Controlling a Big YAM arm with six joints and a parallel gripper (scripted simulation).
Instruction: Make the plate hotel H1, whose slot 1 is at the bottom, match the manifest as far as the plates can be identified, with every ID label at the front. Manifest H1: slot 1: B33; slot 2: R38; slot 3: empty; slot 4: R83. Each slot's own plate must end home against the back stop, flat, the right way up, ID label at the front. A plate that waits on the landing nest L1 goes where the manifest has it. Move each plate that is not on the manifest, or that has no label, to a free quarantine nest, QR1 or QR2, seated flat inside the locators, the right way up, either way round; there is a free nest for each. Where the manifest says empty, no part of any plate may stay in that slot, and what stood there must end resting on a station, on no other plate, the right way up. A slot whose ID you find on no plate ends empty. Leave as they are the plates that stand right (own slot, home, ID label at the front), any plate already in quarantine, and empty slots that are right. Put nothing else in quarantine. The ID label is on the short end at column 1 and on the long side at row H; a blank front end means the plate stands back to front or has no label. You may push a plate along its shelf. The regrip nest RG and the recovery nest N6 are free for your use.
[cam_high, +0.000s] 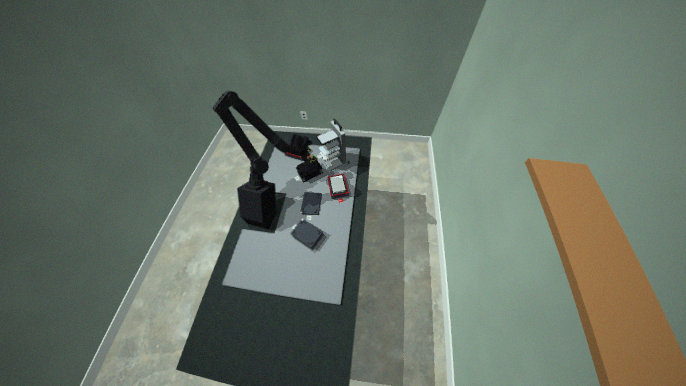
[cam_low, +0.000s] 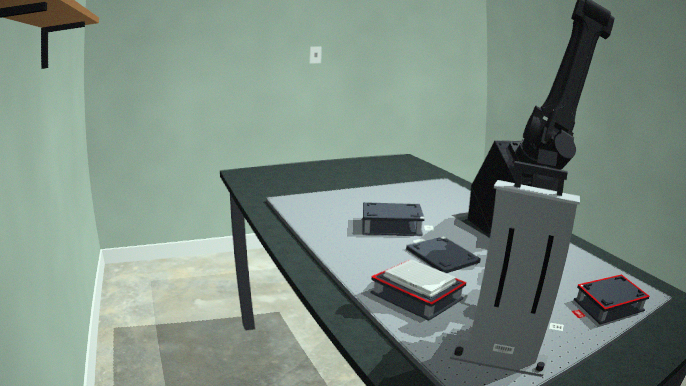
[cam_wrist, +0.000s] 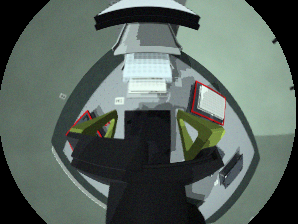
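Now: hand 80 mm short of the plate and 90 mm to the right of it. Round my hand: N6 label: 100 mm ahead, 390 mm to the right, 160 mm below; plate hotel H1: 140 mm ahead, 150 mm to the left.
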